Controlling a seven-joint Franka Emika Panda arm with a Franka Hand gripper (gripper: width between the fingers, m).
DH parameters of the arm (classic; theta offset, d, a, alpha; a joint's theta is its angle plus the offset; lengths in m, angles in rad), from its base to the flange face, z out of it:
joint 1: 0 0.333 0 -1.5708
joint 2: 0 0 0 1.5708
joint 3: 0 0.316 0.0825 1.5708
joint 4: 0 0 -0.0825 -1.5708
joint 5: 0 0.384 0 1.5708
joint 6: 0 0 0.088 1.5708
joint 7: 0 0.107 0 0
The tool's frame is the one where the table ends.
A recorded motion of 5 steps. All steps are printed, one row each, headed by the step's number.
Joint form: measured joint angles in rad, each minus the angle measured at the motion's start. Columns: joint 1, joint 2, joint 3, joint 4, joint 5, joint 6, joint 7.
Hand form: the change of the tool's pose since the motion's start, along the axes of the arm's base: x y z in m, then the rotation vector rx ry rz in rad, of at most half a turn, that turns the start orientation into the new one. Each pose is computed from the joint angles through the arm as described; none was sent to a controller.
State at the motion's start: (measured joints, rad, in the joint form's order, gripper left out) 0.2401 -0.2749 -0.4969 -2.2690 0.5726 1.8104 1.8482
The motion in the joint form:
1: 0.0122 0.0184 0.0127 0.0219 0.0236 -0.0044 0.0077
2: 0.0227 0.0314 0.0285 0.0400 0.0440 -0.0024 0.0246
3: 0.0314 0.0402 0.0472 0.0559 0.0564 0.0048 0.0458
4: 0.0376 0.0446 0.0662 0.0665 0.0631 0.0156 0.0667
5: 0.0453 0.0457 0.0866 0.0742 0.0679 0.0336 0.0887
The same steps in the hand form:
1: 0.0084 0.0116 0.0037 0.0101 0.0003 0.0083
2: 0.0158 0.0237 0.0080 0.0169 0.0012 0.0094
3: 0.0221 0.0360 0.0131 0.0159 0.0005 0.0091
4: 0.0267 0.0470 0.0174 0.0112 -0.0014 0.0076
5: 0.0307 0.0591 0.0223 0.0039 -0.0081 0.0048

